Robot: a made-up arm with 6 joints. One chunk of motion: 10 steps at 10 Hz.
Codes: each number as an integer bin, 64 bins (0 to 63) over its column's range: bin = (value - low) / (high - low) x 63, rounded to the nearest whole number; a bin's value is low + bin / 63 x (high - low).
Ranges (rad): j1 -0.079..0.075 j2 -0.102..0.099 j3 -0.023..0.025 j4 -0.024..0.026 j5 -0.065..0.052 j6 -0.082..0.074
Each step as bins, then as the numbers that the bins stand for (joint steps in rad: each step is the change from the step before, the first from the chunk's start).
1 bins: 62 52 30 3 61 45
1 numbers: 0.07256 0.06390 -0.00014 -0.02162 0.04829 0.02943
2 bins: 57 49 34 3 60 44
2 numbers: 0.06033 0.05433 0.00290 -0.02162 0.04643 0.02695
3 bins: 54 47 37 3 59 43
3 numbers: 0.05300 0.04795 0.00519 -0.02162 0.04457 0.02448
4 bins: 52 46 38 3 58 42
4 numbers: 0.04811 0.04476 0.00595 -0.02162 0.04271 0.02200
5 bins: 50 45 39 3 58 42
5 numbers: 0.04322 0.04157 0.00671 -0.02162 0.04271 0.02200
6 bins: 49 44 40 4 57 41
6 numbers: 0.04078 0.03838 0.00748 -0.02083 0.04086 0.01952
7 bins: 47 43 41 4 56 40
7 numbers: 0.03589 0.03519 0.00824 -0.02083 0.03900 0.01705
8 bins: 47 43 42 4 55 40
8 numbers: 0.03589 0.03519 0.00900 -0.02083 0.03714 0.01705
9 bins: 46 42 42 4 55 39
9 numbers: 0.03344 0.03200 0.00900 -0.02083 0.03714 0.01457
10 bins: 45 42 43 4 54 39
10 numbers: 0.03100 0.03200 0.00976 -0.02083 0.03529 0.01457
